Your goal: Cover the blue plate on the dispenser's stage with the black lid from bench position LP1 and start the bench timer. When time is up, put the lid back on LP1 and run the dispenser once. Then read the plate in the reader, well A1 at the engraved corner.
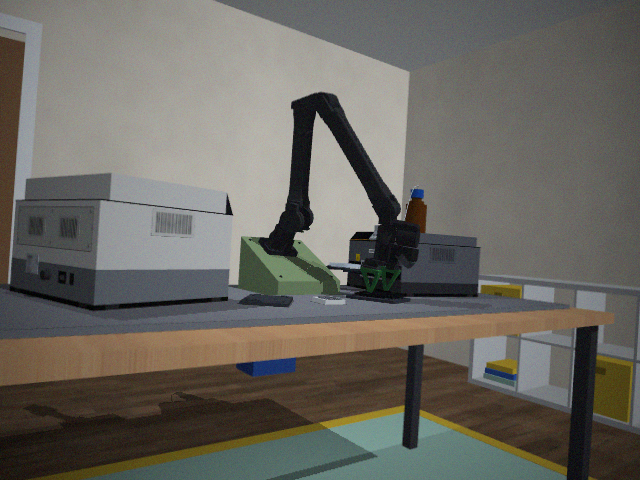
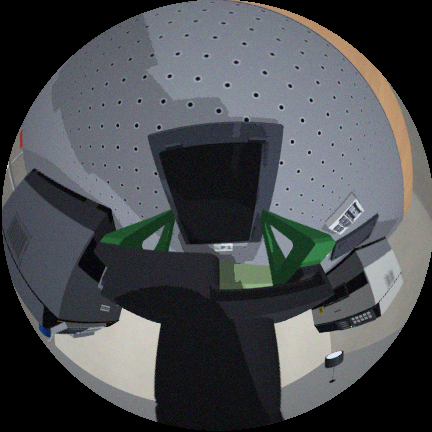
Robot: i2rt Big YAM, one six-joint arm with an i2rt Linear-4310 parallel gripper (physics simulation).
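Frame: origin at the arm's base, x back, y left, z down, level; millimetres.
Where they show: gripper, fingertip midpoint: (image 1: 377, 291) (image 2: 217, 213); arm's base at its link origin: (image 1: 277, 248).
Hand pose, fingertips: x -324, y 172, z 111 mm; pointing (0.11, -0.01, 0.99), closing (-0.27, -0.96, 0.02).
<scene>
Each offset is from my fingertips to the top centre of the thing. "spot": to the spot under its first point.
The black lid {dz +4, dx -3, dy +3 mm} (image 2: 211, 189) (image 1: 379, 296) lies flat in its grey nest {spot: dz +15, dx -73, dy +22 mm} (image 2: 215, 132) on the perforated bench top. My gripper (image 2: 217, 213) (image 1: 381, 279) is open. Its green fingers stand low on either side of the lid's near end, one left and one right, with nothing between them. The dark grey dispenser {spot: dz -93, dx +32, dy +321 mm} (image 1: 439, 263) (image 2: 44, 241) stands just behind the gripper. Its stage {dz -72, dx +256, dy +84 mm} (image 1: 343, 266) sticks out to the left with a thin pale plate on it. The white and grey reader {dz -253, dx +162, dy -719 mm} (image 1: 118, 237) (image 2: 362, 285) stands at the far left of the bench.
An amber bottle with a blue cap {spot: dz -302, dx +271, dy +446 mm} (image 1: 416, 209) stands on the dispenser. The green arm base (image 1: 281, 270), a dark pad {spot: dz +15, dx -42, dy -421 mm} (image 1: 266, 300) (image 2: 354, 238) and a small white piece {spot: dz +13, dx -63, dy -237 mm} (image 1: 329, 299) sit mid-bench. The wooden bench edge (image 1: 310, 338) runs in front. A shelf unit (image 1: 584, 287) stands at the right.
</scene>
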